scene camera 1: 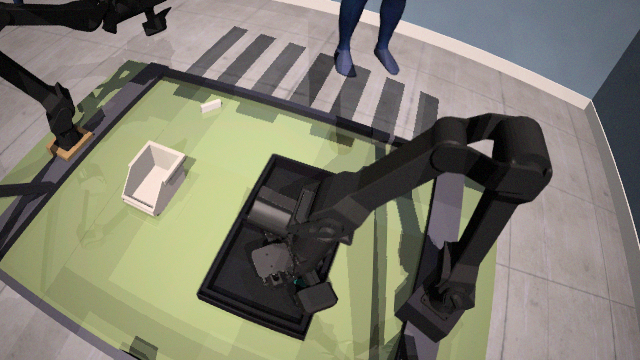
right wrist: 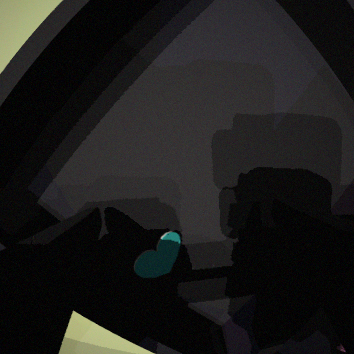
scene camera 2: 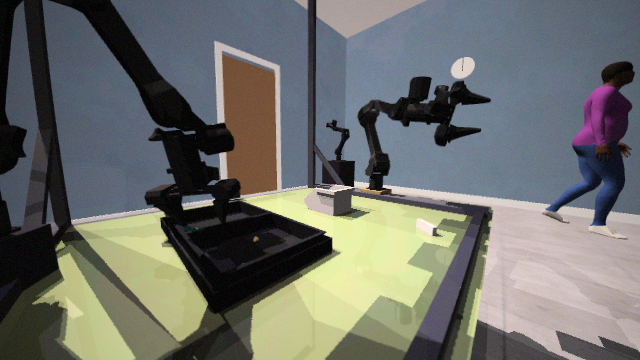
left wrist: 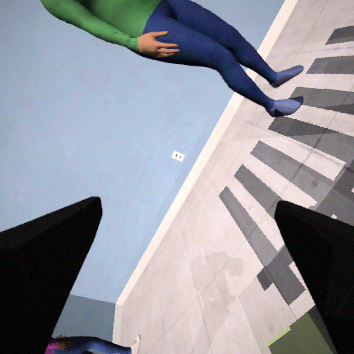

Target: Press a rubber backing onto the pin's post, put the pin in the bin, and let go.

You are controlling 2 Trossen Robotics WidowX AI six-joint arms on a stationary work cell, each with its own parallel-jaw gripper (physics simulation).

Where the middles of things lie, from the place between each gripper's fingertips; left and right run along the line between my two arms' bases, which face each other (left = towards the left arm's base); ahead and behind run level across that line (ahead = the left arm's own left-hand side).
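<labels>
From my right hand, the black two-compartment tray (scene camera 2: 212, 254) is 4 cm to the left and 8 cm ahead, while the white bin (scene camera 1: 155, 174) is 35 cm to the left, 6 cm ahead and 2 cm above. Going by their middles, the tray is the nearest to my right hand of the things named here. My left hand, for its part, is 23 cm to the left of the white bin, 36 cm past it and 26 cm above it. Counted from my left hand, the tray is 54 cm to the right, 34 cm behind and 27 cm below; by its middle, the tray is nearer to my right hand than to my left hand.
</labels>
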